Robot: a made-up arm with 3 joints. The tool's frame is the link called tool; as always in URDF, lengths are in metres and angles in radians.
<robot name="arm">
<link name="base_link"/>
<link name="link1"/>
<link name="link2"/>
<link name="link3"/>
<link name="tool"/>
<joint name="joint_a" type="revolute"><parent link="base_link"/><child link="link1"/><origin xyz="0 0 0.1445" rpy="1.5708 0 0"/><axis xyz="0 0 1"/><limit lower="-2.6" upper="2.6"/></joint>
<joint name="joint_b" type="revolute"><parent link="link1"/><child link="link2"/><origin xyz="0.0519 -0.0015 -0.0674" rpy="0 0 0"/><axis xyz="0 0 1"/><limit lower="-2.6" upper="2.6"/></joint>
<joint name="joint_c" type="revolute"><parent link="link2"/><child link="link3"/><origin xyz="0.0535 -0.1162 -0.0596" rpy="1.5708 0 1.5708"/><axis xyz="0 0 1"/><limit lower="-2.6" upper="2.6"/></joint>
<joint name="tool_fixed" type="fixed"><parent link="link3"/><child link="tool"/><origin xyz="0.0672 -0.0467 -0.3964" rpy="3.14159 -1.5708 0"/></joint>
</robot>
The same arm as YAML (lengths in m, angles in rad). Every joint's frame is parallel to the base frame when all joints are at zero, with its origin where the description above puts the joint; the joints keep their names.
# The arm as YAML. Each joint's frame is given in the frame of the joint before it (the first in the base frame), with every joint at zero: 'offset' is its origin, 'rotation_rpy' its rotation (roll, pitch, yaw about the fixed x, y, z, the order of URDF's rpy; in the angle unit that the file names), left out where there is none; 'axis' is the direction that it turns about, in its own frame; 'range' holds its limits. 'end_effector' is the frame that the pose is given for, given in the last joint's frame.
length_unit: m
angle_unit: rad
chain:
  - id: joint_a
    offset: [0.0, 0.0, 0.1445]
    axis: [0.0, -1.0, 0.0]
    range: [-2.6, 2.6]
  - id: joint_b
    offset: [0.0519, 0.0674, -0.0015]
    axis: [0.0, -1.0, 0.0]
    range: [-2.6, 2.6]
  - id: joint_c
    offset: [0.0535, 0.0596, -0.1162]
    axis: [1.0, 0.0, 0.0]
    range: [-2.6, 2.6]
end_effector:
  offset: [-0.3964, 0.0467, 0.0672]
  rotation_rpy: [0.0, 0.0, 0.0]

